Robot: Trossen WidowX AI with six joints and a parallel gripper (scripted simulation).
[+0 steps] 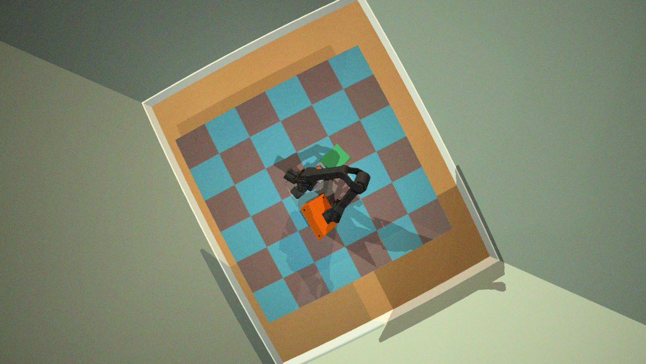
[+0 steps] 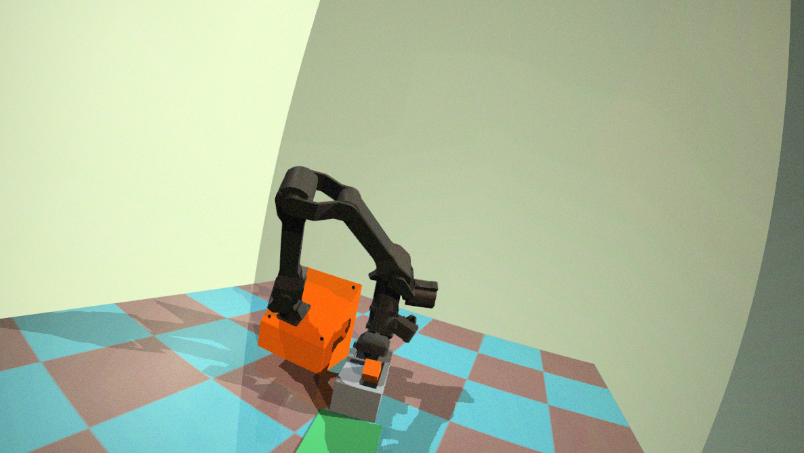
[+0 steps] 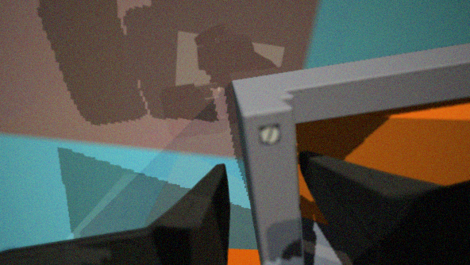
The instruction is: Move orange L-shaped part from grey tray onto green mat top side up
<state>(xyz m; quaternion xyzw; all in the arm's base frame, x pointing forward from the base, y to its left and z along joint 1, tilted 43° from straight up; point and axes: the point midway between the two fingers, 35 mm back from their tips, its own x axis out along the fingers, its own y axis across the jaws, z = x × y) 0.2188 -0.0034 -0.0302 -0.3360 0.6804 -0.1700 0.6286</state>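
My gripper tip is 5 cm to the left of the orange L-shaped part, 1 cm below it and 1 cm short of it. The rest, counted from my gripper tip: green mat 22 cm to the right, 6 cm below, 5 cm ahead.
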